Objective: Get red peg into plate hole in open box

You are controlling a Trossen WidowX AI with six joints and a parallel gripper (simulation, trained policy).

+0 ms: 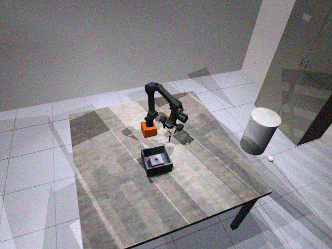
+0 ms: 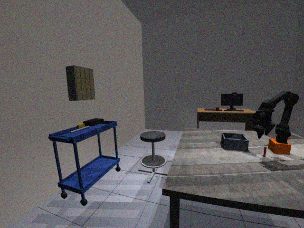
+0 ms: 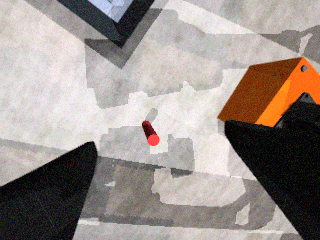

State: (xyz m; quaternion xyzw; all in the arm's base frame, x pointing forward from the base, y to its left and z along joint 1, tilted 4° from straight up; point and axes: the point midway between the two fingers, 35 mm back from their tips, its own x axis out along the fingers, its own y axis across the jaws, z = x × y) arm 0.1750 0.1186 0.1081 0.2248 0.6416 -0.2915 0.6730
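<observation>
The red peg lies 20 mm behind my gripper tip, 20 mm to the left of it and 110 mm below it. Also, from my gripper tip: pale plate: 180 mm ahead, 140 mm to the right, 110 mm below; then dark grey box: 180 mm ahead, 140 mm to the right, 130 mm below.
</observation>
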